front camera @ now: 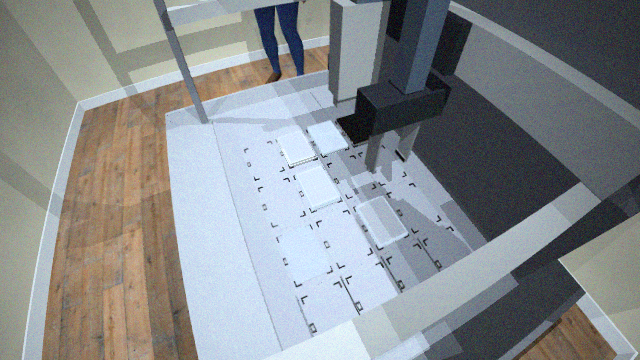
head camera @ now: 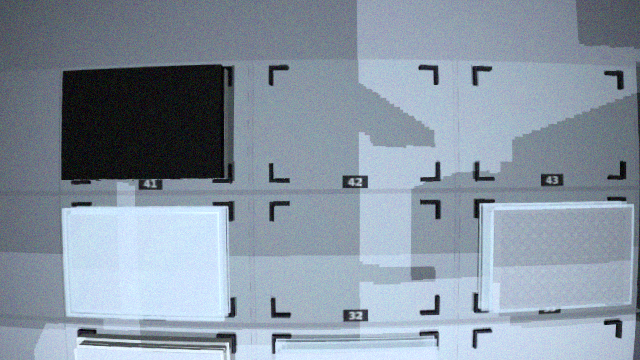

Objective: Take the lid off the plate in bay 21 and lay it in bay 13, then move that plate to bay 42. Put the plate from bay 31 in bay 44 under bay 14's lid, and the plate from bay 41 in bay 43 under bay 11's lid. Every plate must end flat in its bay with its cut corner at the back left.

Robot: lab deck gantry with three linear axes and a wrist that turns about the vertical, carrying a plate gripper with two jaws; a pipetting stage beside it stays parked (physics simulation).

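Places are measured from the robot's base along level axes (x right, y ahead, z up), in millimetres.
Pixels of known places: gripper, fingertip midpoint: [front camera: 385, 162]; robot's base, link origin: [front camera: 245, 150].
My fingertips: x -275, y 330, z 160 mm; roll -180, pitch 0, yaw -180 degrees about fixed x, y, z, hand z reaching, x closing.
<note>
Ahead of a thing's pixels: the offset from my fingertips to its top centre.
A black plate @(dx -89, dy -266, dz -143 mm) [front camera: 352, 129] [head camera: 142, 122] lies flat in bay 41. A pale plate @(dx +18, dy -266, dz -143 mm) [front camera: 327, 137] [head camera: 145, 262] lies in bay 31. A white plate @(dx +125, dy -266, dz -146 mm) [front camera: 296, 147] [head camera: 155, 353] is in bay 21, partly cut off in the head view. A clear lid @(dx +232, dy +62, dz -152 mm) [front camera: 302, 255] lies in bay 13. Bays 42 and 43 hold no plate in the head view. My gripper [front camera: 387, 164] is open and empty, its two jaws hanging apart above the deck near bay 42; it does not show in the head view. The plates' cut corners cannot be made out.
A pale plate @(dx +125, dy -102, dz -146 mm) [front camera: 318, 186] [head camera: 355, 344] stands in bay 22. Another plate @(dx +18, dy +62, dz -146 mm) [front camera: 382, 220] [head camera: 562, 257] with a clear lid stands in bay 33. The parked pipetting stage [front camera: 355, 55] stands behind my gripper. A person's legs [front camera: 290, 37] show beyond the deck.
</note>
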